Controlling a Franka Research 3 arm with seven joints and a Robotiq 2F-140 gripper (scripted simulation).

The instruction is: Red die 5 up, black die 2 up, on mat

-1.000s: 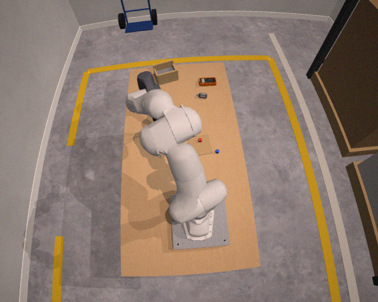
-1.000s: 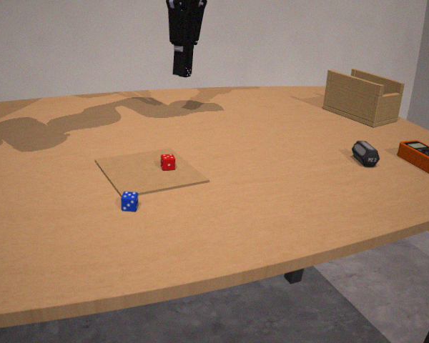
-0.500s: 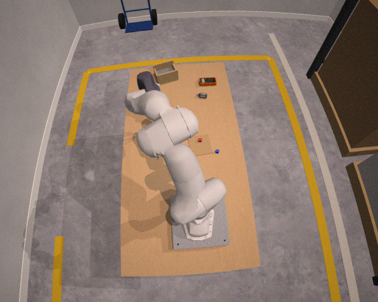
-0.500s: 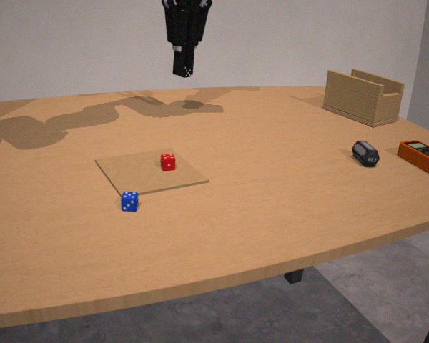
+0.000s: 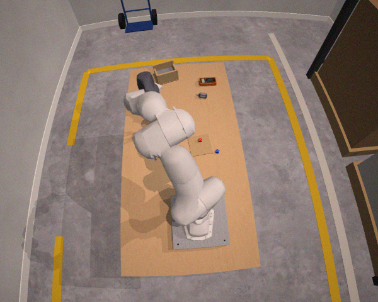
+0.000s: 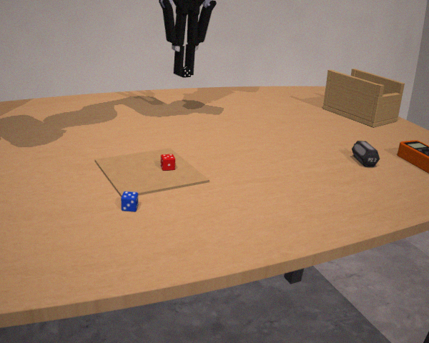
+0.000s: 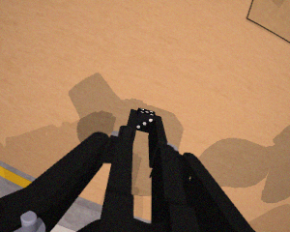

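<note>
The black die is 1 cm to the right of my hand and 3 cm below it. Also, from my hand: dark grey device 25 cm ahead, 32 cm to the right, 11 cm below; then red die 12 cm behind, 28 cm to the right, 11 cm below; then thin tan mat 15 cm behind, 28 cm to the right, 12 cm below.
</note>
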